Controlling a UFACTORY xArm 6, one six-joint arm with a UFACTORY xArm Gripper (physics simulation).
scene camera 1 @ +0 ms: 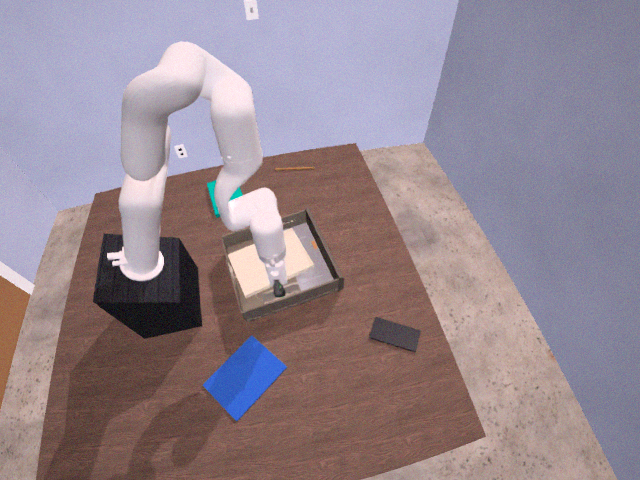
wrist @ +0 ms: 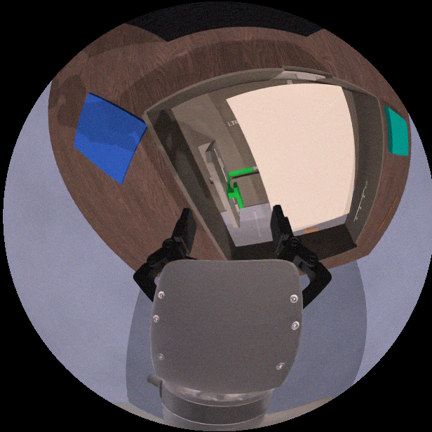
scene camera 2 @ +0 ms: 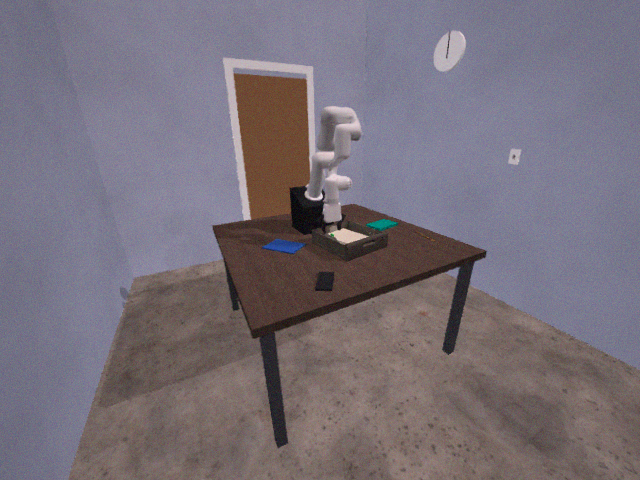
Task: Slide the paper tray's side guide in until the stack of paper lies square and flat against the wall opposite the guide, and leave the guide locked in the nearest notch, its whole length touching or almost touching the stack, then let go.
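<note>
The grey side guide with a green latch stands in the dark tray, near the wall on the blue item's side. The cream paper stack lies toward the opposite wall and looks slightly turned to it. A strip of tray floor shows between guide and stack. My gripper is open and empty, low over the guide's side of the tray. In the wrist view its fingertips appear on either side of the guide's near end. The exact fingertip height is unclear.
A blue flat item and a teal one lie on opposite sides of the tray. A black slab and a thin pencil-like stick lie farther off. My arm stands on a black block.
</note>
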